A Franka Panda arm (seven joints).
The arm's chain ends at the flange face. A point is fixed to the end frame.
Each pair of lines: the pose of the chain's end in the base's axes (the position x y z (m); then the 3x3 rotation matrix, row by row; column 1 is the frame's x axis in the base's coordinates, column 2 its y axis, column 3 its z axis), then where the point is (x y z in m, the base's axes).
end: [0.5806 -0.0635 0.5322], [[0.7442 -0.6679 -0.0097], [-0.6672 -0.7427 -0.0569], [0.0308 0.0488 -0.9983]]
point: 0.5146 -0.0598 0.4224
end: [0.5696 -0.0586 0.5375], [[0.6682 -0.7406 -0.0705], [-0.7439 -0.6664 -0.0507], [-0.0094 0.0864 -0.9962]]
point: 0.4984 -0.0473 0.4315
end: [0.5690 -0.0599 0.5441], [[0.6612 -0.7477 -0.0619], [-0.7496 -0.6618 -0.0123], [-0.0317 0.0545 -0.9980]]
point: 0.4989 -0.0438 0.4380
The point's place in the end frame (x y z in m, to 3 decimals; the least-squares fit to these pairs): -0.055 0.036 0.110
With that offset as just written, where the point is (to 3 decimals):
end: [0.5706 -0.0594 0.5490], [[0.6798 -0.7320 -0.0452], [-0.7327 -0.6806 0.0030], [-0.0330 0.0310 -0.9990]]
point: 0.502 -0.043 0.442
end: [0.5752 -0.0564 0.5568], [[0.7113 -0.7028 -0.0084], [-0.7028 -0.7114 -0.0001], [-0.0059 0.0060 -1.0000]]
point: 0.510 -0.043 0.447
